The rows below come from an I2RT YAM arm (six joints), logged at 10 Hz.
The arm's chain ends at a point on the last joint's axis. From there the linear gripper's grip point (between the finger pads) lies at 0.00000 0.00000 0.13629 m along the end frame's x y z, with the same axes.
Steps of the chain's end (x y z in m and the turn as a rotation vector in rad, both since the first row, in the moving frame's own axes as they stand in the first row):
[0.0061, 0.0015, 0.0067, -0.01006, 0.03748, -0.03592]
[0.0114, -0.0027, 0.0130, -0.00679, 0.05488, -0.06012]
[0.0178, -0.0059, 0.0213, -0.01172, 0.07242, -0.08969]
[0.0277, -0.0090, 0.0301, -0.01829, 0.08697, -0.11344]
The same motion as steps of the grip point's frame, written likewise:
[0.0112, 0.0028, 0.0066, -0.01006, 0.03748, -0.03592]
[0.0189, -0.0020, 0.0128, -0.00679, 0.05488, -0.06012]
[0.0277, -0.0047, 0.0209, -0.01172, 0.07242, -0.08969]
[0.0397, -0.0072, 0.0296, -0.01829, 0.08697, -0.11344]

